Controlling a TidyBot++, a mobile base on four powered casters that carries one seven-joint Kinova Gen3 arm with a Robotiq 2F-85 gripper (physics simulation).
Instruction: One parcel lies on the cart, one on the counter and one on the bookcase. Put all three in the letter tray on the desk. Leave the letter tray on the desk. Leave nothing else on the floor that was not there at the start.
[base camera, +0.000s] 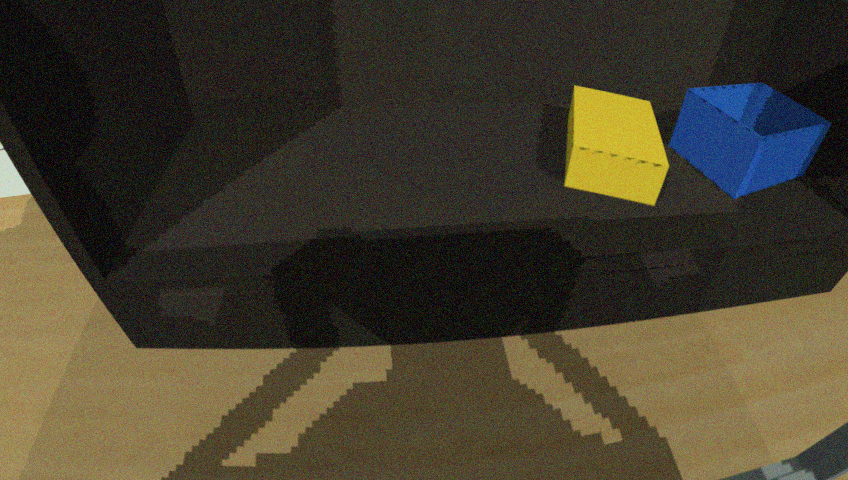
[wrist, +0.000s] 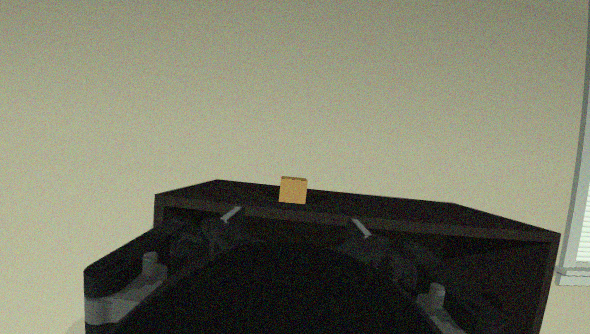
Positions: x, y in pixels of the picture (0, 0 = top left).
Labels:
My gripper shows in the wrist view (295, 224); in the base camera view it is out of frame. A blue box shows in the base camera view (747, 137); in the wrist view it is out of frame. A yellow box shows in the base camera view (614, 147); in the wrist view it is out of frame.

